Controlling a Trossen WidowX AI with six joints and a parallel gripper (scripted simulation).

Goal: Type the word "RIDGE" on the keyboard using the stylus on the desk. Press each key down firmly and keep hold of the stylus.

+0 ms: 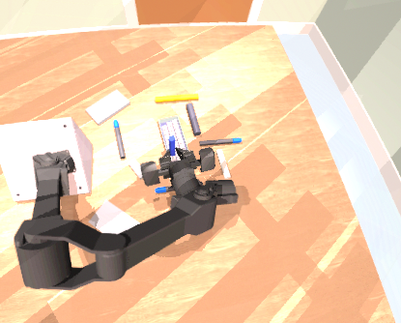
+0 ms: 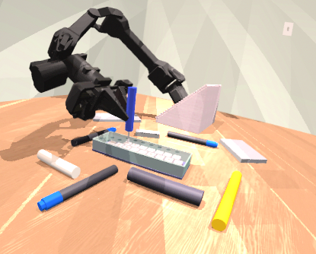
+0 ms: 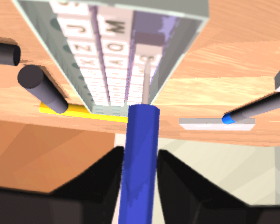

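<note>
My gripper tip is 100 mm short of the dark cylinder, 130 mm to the right of it and 60 mm above it. Also, from my gripper tip: white cylinder 150 mm ahead, 50 mm to the right, 60 mm below; blue stylus 10 mm below; stylus tip 50 mm below.
</note>
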